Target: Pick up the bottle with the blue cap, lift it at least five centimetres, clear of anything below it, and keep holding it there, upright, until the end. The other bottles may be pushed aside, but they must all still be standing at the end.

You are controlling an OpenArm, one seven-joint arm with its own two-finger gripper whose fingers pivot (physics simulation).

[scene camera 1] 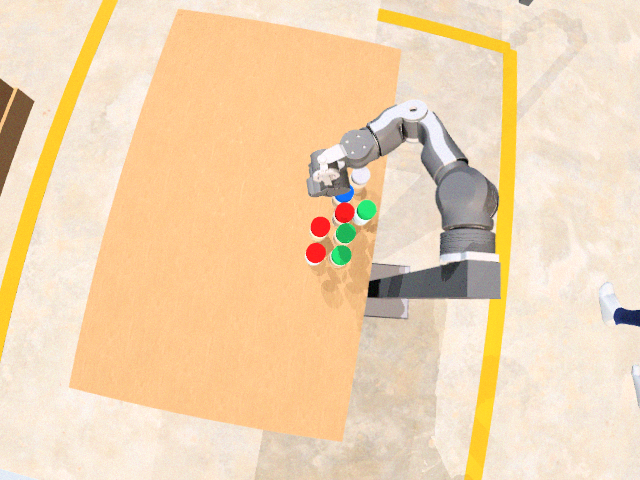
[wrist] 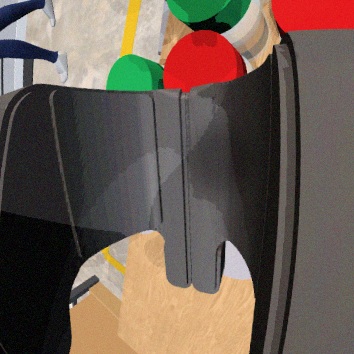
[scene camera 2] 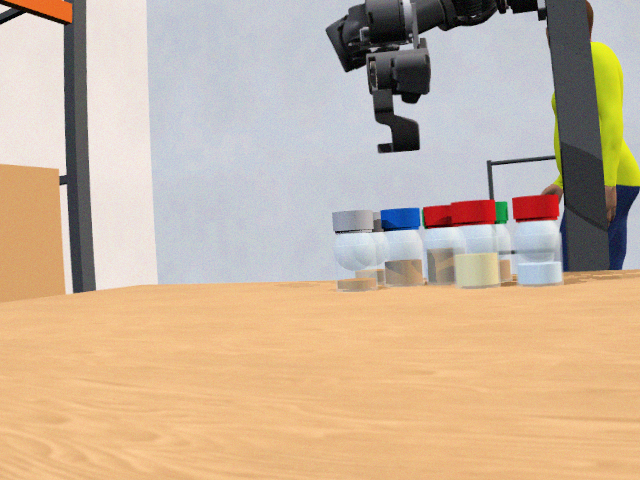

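Observation:
The bottle with the blue cap (scene camera 1: pixel 343 194) (scene camera 2: pixel 400 219) stands upright on the table; the gripper's fingers hide it in the wrist view. My gripper (scene camera 2: pixel 398 149) (wrist: pixel 200 190) is shut and empty, with its two fingers meeting along a seam in the wrist view. It hangs in the air above the blue cap, with a clear gap between the fingertips and the cap in scene camera 2. A grey-capped bottle (scene camera 1: pixel 360 176) and another grey-capped bottle (scene camera 2: pixel 352 221) stand beside the blue one. A red-capped bottle (scene camera 1: pixel 344 212) (scene camera 2: pixel 438 215) stands close on its other side.
More red-capped bottles (scene camera 1: pixel 320 226) (scene camera 2: pixel 473 212) and green-capped bottles (scene camera 1: pixel 366 209) (wrist: pixel 131 74) stand upright in a cluster near the table's (scene camera 1: pixel 206 258) edge on the robot's side. The arm's dark mounting post (scene camera 2: pixel 578 129) rises beyond that edge. A person in yellow (scene camera 2: pixel 611 118) stands behind it.

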